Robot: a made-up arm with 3 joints. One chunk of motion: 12 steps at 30 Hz.
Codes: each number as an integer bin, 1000 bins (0 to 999) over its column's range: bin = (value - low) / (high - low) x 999, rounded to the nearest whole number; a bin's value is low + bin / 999 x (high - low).
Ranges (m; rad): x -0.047..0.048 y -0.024..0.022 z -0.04..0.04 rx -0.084..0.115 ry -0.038..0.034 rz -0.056..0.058
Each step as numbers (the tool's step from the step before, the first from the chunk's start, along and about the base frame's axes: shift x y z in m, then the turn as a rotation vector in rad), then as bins.
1 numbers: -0.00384 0.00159 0.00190 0.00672 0.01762 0.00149
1 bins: 454 556 523 455 772 504
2 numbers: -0.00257 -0.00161 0.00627 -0.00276 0.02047 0.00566
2 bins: 467 486 578 408 811 540
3 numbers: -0.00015 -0.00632 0.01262 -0.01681 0.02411 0.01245
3 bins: 493 384 657 337 862 600
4 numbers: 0.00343 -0.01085 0.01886 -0.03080 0.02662 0.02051
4 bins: 530 286 735 267 897 670
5 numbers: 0.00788 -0.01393 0.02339 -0.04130 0.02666 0.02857
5 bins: 577 219 792 214 897 741
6 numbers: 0.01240 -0.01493 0.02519 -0.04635 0.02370 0.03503
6 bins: 625 197 814 189 856 798
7 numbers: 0.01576 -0.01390 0.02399 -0.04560 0.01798 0.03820
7 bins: 660 219 799 193 777 825
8 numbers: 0.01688 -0.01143 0.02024 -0.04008 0.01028 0.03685
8 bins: 672 273 752 220 670 814
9 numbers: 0.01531 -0.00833 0.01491 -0.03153 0.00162 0.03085
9 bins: 655 340 686 263 550 761
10 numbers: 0.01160 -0.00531 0.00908 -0.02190 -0.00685 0.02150
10 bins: 616 406 613 312 432 679
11 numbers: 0.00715 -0.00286 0.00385 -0.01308 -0.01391 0.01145
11 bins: 569 459 548 356 334 591
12 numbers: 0.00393 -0.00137 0.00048 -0.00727 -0.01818 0.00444
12 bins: 536 491 505 385 275 530
